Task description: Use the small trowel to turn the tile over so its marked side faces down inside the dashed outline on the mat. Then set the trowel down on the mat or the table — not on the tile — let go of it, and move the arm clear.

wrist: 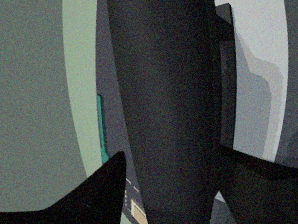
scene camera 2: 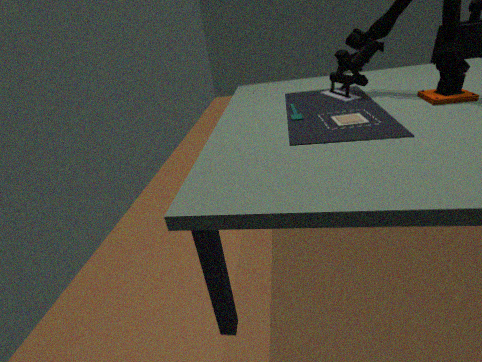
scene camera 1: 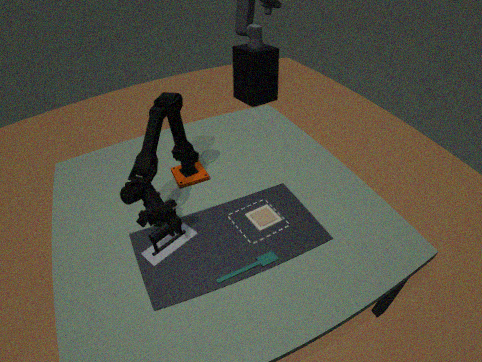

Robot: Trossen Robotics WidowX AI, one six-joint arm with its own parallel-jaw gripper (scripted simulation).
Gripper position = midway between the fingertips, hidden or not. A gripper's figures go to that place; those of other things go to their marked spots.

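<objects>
You've got the gripper (scene camera 1: 176,234) at 103 cm from the lens, and then there's a dark mat (scene camera 1: 219,248) that's 104 cm from the lens.
</objects>
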